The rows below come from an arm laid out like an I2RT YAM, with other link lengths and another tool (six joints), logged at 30 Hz.
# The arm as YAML. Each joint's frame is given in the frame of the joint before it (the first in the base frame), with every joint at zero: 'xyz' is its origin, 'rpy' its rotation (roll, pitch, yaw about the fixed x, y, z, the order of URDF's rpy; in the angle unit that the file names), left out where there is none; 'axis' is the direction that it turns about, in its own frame. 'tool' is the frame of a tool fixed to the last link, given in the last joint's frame.
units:
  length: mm
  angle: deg
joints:
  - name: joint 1
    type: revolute
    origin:
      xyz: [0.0, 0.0, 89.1]
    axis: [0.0, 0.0, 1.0]
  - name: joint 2
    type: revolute
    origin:
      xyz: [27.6, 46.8, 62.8]
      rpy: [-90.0, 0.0, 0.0]
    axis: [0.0, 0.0, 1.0]
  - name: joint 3
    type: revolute
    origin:
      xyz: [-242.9, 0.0, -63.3]
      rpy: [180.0, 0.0, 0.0]
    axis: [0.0, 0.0, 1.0]
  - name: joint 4
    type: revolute
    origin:
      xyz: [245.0, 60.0, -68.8]
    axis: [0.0, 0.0, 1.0]
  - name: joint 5
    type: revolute
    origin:
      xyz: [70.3, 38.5, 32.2]
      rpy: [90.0, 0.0, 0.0]
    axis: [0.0, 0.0, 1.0]
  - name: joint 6
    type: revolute
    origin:
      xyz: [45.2, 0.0, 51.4]
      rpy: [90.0, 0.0, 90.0]
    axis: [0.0, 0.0, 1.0]
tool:
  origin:
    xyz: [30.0, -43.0, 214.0]
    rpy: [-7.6, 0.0, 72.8]
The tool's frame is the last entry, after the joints.
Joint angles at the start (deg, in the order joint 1, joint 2, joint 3, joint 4, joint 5, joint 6):
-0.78, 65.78, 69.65, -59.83, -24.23, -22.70
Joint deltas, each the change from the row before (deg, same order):
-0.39, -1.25, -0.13, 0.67, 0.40, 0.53
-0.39, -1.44, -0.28, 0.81, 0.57, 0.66
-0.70, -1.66, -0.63, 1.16, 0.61, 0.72
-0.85, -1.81, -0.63, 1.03, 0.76, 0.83
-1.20, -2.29, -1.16, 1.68, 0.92, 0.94
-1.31, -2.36, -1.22, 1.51, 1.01, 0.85
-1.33, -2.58, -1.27, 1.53, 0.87, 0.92
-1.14, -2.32, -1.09, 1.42, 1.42, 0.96
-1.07, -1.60, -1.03, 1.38, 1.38, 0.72
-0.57, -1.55, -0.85, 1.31, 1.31, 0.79
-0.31, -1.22, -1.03, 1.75, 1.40, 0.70
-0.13, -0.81, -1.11, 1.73, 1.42, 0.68
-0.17, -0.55, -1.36, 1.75, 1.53, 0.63
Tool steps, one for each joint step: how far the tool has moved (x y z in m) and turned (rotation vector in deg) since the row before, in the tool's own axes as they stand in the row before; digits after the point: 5 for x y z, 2 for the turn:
-0.00364, -0.00460, -0.00775, 1.61, -0.97, -0.03
-0.00343, -0.00525, -0.00832, 1.84, -1.01, 0.03
-0.00249, -0.00742, -0.00896, 2.21, -1.14, 0.22
-0.00159, -0.00842, -0.01008, 2.44, -1.08, 0.45
-0.00127, -0.01160, -0.01171, 3.15, -1.39, 0.54
-0.00001, -0.01198, -0.01185, 3.22, -1.22, 0.62
-0.00097, -0.01160, -0.01266, 3.24, -1.45, 0.60
-0.00007, -0.01288, -0.01210, 3.45, -1.07, 0.66
0.00175, -0.01267, -0.00825, 3.00, -0.58, 0.68
-0.00075, -0.00996, -0.00783, 2.59, -0.82, 0.45
-0.00110, -0.00963, -0.00534, 2.42, -0.81, 0.28
0.00057, -0.00840, -0.00248, 2.04, -0.47, 0.37
0.00365, -0.00831, -0.00012, 1.92, -0.03, 0.53

